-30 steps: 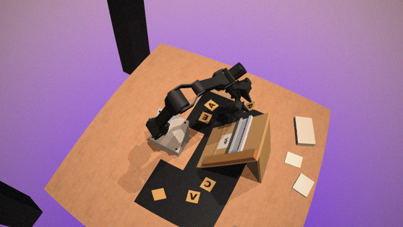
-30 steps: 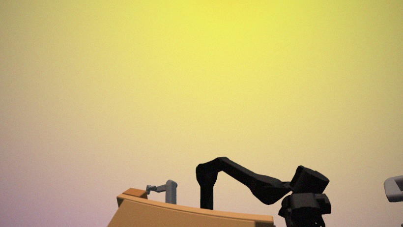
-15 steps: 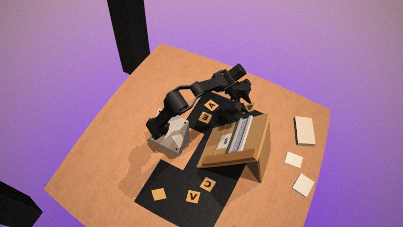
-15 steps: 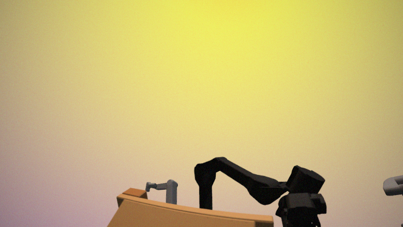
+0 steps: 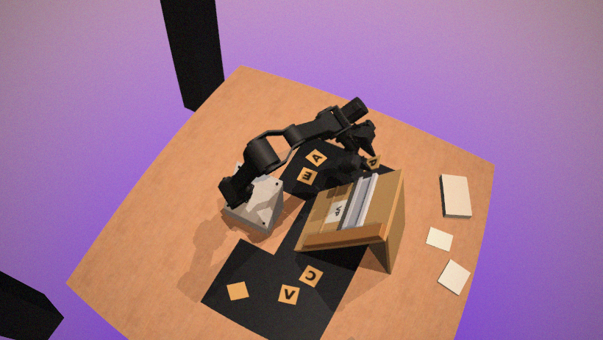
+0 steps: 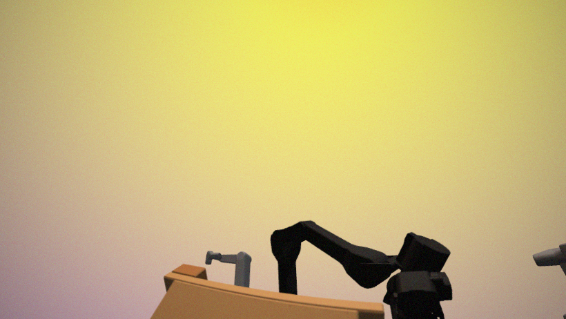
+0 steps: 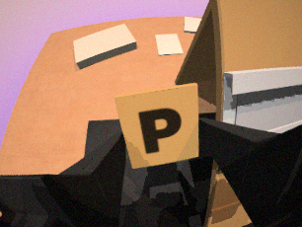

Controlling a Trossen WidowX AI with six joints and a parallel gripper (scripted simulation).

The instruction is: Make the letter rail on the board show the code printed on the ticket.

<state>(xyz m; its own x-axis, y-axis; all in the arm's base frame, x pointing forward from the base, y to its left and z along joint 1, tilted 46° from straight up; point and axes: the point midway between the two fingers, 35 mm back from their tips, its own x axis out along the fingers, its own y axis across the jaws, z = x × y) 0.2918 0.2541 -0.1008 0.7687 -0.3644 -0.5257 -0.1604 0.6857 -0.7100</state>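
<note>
Right now the white ticket is 30 mm behind my gripper tip, 170 mm to the right of it and 70 mm below it. From my gripper tip the other things lie so: black mat (120 mm behind, 240 mm to the right, 170 mm below); p tile (right at my gripper tip); e tile (210 mm behind, 40 mm to the right, 170 mm below).
</note>
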